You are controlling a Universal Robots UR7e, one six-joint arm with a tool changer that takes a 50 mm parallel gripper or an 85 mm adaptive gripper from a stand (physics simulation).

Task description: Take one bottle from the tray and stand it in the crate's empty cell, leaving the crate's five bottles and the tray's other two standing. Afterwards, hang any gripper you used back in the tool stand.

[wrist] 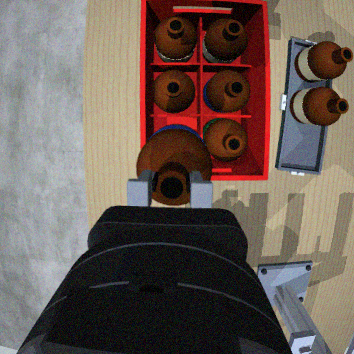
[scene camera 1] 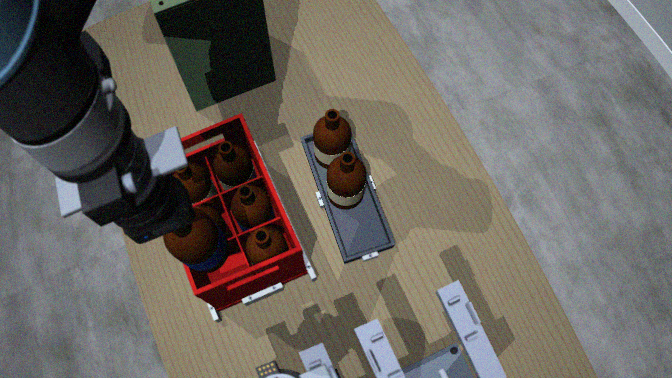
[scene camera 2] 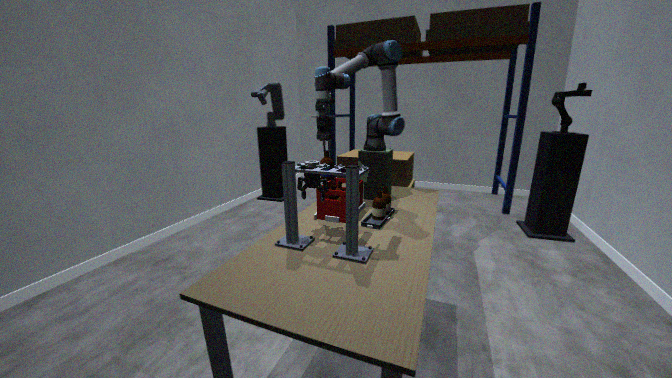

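Where they show: end effector, tool point: (scene camera 2: 323,113); arm's base, origin of the base link: (scene camera 2: 374,149).
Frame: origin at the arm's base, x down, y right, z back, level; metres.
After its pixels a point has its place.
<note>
My gripper (wrist: 171,191) (scene camera 2: 325,145) is shut on the neck of a brown bottle with a blue label (scene camera 1: 192,242) @[x -0.009, y 0.167, z -0.504 m] (wrist: 172,152) @[x -0.012, y 0.170, z -0.462 m]. The bottle hangs upright over the near-left corner of the red crate (scene camera 1: 295,264) @[x 0.226, y 0.051, z -0.530 m] (wrist: 261,100) @[x 0.171, y 0.035, z -0.414 m] (scene camera 2: 327,207) @[x 0.252, y 0.156, z -0.524 m], at its empty cell (scene camera 1: 227,265) @[x 0.319, y 0.166, z -0.448 m], which it partly hides. How far its base is above the rim is unclear. Five bottles stand in the other cells; the nearest one (scene camera 1: 267,245) @[x 0.186, y 0.080, z -0.490 m] (wrist: 225,140) @[x 0.165, y 0.094, z -0.472 m] is right beside it. Two cream-labelled bottles, one (scene camera 1: 332,135) @[x 0.206, y -0.116, z -0.350 m] (wrist: 322,61) @[x 0.212, y -0.099, z -0.340 m] behind the other (scene camera 1: 346,177) @[x 0.205, y -0.097, z -0.436 m] (wrist: 317,106) @[x 0.210, y -0.082, z -0.422 m], stand in the grey tray (scene camera 1: 357,227) @[x 0.322, y -0.093, z -0.496 m] (wrist: 300,145) @[x 0.322, y -0.096, z -0.504 m].
The tool stand's posts (scene camera 2: 290,205) @[x 0.133, y 0.199, z -0.860 m] (scene camera 2: 352,212) @[x 0.127, y -0.076, z -0.881 m] rise from the table in front of the crate, and another gripper (scene camera 2: 312,182) hangs there. Pale holder brackets (scene camera 1: 380,347) @[x -0.015, y 0.022, z -0.726 m] (scene camera 1: 470,325) @[x -0.015, y -0.085, z -0.758 m] show at the bottom of scene camera 1. A dark green pedestal (scene camera 1: 240,50) @[x 0.180, y -0.038, z -0.099 m] stands behind the crate.
</note>
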